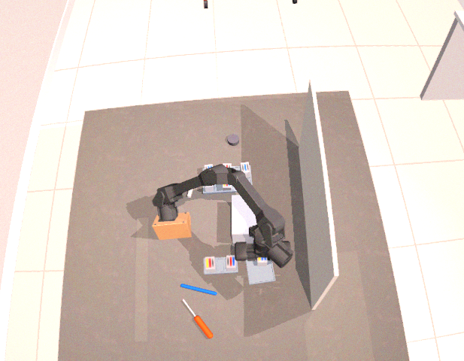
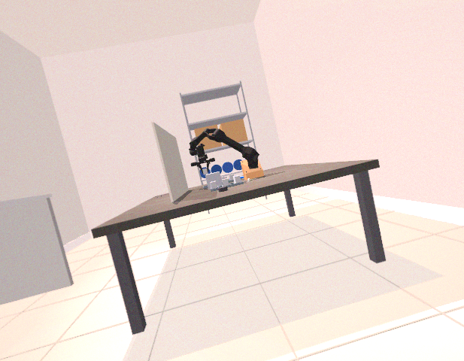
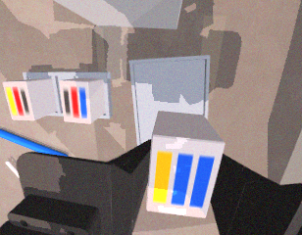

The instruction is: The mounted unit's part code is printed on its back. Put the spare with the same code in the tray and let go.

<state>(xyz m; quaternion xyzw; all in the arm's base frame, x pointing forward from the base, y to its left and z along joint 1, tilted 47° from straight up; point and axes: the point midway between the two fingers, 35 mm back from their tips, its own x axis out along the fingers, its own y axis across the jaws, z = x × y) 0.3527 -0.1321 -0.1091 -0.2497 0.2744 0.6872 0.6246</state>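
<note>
Now: the pale tray 1 cm behind my gripper tip and 10 cm below it. Also, from my gripper tip: mounted unit 6 cm behind, 19 cm to the left, 6 cm below; holder 15 cm behind, 1 cm to the left, 10 cm below; blue rod 23 cm behind, 8 cm to the right, 10 cm below.
</note>
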